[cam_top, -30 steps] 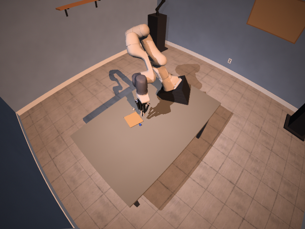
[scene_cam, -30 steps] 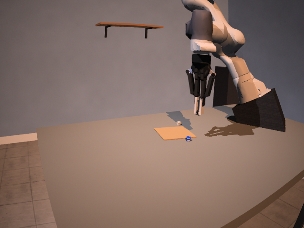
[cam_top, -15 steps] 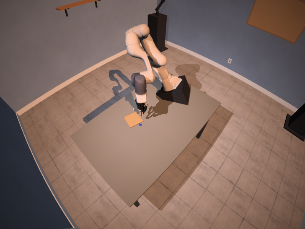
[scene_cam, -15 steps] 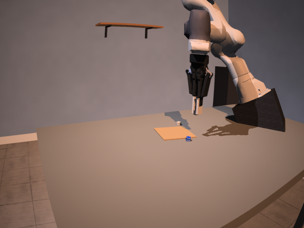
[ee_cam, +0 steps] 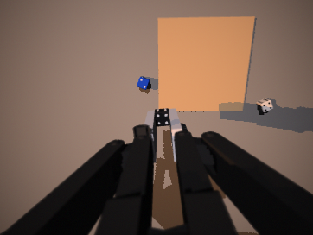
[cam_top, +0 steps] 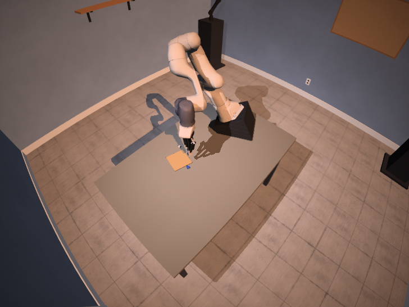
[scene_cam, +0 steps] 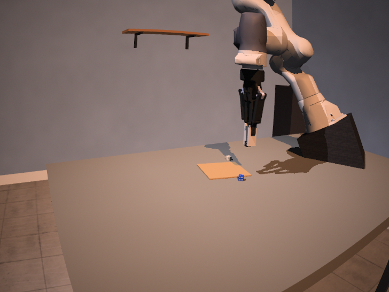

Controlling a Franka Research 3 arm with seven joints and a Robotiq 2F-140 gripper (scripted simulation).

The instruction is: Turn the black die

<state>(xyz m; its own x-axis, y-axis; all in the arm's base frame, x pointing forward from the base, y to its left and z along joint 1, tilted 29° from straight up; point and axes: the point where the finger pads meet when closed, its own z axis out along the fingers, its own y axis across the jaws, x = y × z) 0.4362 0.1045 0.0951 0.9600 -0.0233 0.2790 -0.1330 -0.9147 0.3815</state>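
My gripper is now 13 cm above the orange mat, 7 cm to the left of it and 4 cm short of it. The rest, counted from my hand: black die: 3 cm below, 1 cm ahead; blue die: 13 cm below, 4 cm ahead, 2 cm to the left; white die: 16 cm to the right, 13 cm below, 4 cm behind.
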